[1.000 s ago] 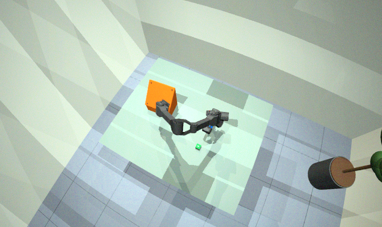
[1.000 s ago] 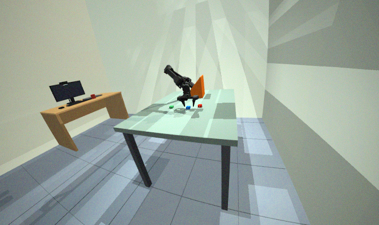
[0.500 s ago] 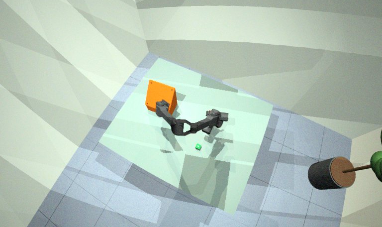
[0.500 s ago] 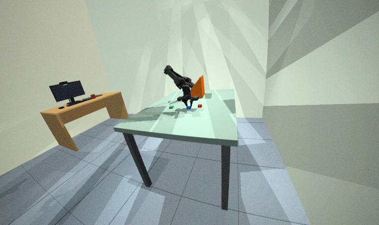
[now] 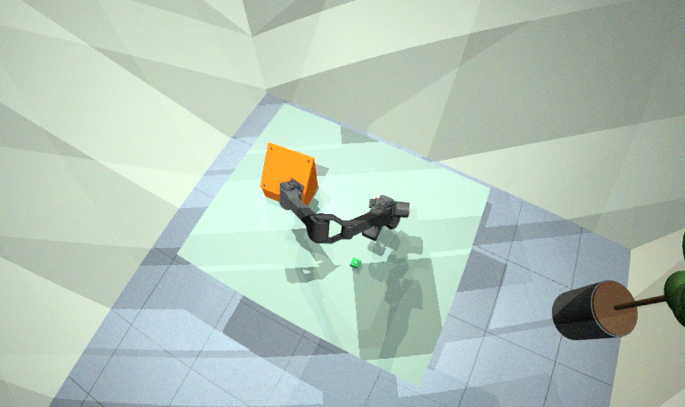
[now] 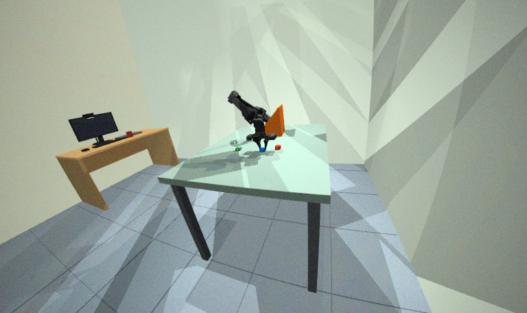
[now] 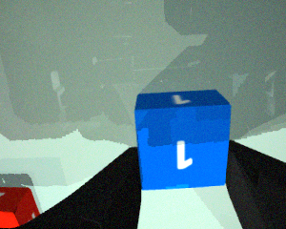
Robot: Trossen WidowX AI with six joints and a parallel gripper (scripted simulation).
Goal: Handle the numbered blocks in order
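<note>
Right now my gripper tip is 10 mm short of the blue block. From my gripper tip the other things lie so: red block 50 mm behind, 90 mm to the left; green block 10 mm ahead, 180 mm to the right.
</note>
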